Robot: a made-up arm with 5 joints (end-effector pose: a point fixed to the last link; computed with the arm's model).
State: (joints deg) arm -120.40 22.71 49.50 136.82 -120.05
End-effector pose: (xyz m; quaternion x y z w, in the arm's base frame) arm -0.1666 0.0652 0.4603 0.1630 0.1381 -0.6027 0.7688
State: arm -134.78 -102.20 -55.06 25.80 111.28
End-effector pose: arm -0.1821 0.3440 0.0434 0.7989 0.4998 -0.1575 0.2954
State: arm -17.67 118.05 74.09 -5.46 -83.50
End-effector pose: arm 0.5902 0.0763 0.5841 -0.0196 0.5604 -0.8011 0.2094
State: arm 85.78 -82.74 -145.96 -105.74 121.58
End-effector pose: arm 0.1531 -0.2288 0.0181 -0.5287 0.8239 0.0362 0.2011
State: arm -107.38 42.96 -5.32 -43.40 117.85
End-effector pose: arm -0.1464 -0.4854 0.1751 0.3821 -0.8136 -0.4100 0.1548
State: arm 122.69 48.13 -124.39 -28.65 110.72
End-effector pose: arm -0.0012 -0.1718 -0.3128 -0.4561 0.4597 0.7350 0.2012
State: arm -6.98 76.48 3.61 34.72 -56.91
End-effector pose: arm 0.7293 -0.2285 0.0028 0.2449 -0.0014 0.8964 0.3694
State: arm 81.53 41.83 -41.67 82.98 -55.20
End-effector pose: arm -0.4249 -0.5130 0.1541 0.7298 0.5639 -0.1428 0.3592
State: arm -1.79 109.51 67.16 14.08 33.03
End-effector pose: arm 0.7741 0.0249 -0.0548 0.5438 -0.0890 0.5736 0.6061
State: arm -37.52 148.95 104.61 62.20 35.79
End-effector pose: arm 0.0746 0.4182 0.1094 0.4157 0.3423 0.8405 0.0605
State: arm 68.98 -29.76 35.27 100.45 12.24
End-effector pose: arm -0.4426 -0.1198 -0.2334 0.5717 0.1197 -0.3941 0.7096
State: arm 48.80 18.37 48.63 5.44 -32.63
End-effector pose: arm 0.2096 -0.7324 -0.0740 0.1618 -0.0406 0.3763 0.9114
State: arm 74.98 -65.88 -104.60 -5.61 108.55
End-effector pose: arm 0.3191 -0.1416 0.3568 0.6204 -0.6170 0.2906 0.3872
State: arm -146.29 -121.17 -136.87 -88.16 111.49
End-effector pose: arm -0.1263 -0.2009 0.0736 0.4436 -0.2436 -0.3417 0.7919
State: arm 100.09 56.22 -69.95 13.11 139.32
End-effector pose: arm 0.1825 -0.3883 -0.0574 -0.8219 0.4438 0.0640 0.3513
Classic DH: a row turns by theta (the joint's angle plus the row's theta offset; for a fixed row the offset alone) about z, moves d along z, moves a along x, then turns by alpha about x. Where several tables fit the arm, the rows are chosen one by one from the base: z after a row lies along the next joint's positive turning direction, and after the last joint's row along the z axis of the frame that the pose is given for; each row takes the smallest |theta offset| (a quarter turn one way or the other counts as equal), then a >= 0, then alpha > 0; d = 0 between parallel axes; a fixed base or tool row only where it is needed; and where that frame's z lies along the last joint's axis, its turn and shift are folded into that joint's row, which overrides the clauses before.
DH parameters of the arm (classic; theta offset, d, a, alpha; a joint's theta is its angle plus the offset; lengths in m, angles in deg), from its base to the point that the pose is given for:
base (fixed): 0 0.191 0 -90
joint 1: 0 -0.084 0.192 90
joint 2: 0 0.052 -0.121 90
joint 3: -90 0.087 0.055 -90
joint 4: -90 -0.092 0.329 -90
joint 5: 15.33 0 0.2572 180
tool (fixed): 105.33 0.023 0 0

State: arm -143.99 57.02 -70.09 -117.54 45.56
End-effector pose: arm -0.3699 0.0679 -0.1144 0.7121 0.4664 0.4732 0.2271
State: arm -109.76 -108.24 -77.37 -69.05 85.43
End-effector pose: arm -0.4200 -0.0454 0.0720 0.3659 0.1156 -0.6630 0.6428
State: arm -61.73 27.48 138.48 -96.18 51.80
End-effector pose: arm 0.4343 -0.1550 0.0647 -0.5422 0.6009 0.5265 0.2602
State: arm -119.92 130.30 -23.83 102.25 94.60
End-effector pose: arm -0.2215 -0.4626 0.7436 -0.2361 -0.2210 -0.3378 0.8839
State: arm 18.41 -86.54 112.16 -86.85 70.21
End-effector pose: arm -0.0323 0.1730 -0.2007 0.5412 0.6114 0.4309 0.3842
